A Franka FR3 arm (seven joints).
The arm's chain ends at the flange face. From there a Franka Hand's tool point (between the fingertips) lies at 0.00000 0.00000 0.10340 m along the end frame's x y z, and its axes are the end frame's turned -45 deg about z.
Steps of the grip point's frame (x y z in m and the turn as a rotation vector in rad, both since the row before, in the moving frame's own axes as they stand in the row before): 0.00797 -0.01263 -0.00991 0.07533 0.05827 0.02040; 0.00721 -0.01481 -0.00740 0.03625 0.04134 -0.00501
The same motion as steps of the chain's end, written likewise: -0.00215 -0.00480 -0.00944 0.09447 -0.01206 0.02040; -0.00573 -0.00990 -0.00724 0.05486 0.00360 -0.00501
